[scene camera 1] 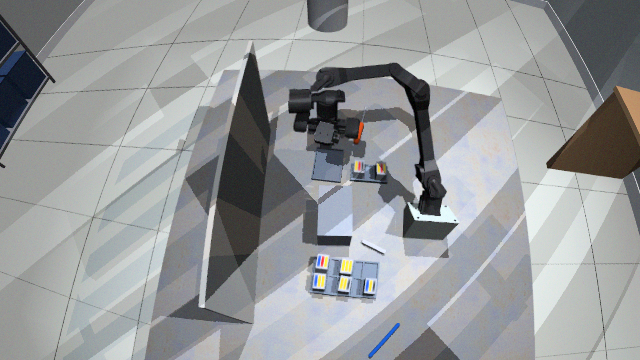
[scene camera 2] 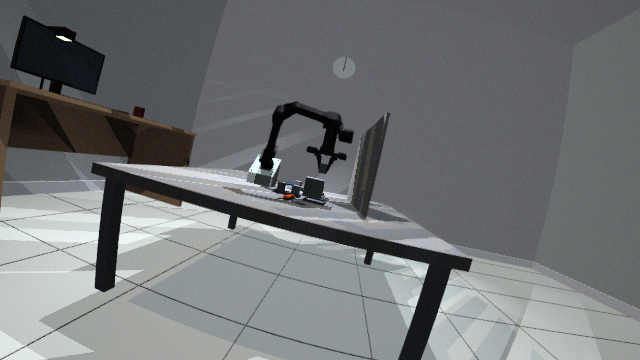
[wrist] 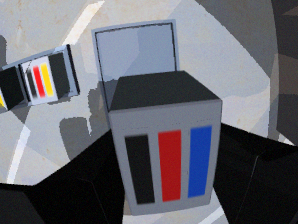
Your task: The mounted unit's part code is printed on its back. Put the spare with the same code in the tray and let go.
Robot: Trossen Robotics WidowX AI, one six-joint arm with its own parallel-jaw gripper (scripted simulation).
Scene:
gripper: holds a grey spare block (wrist: 166, 126)

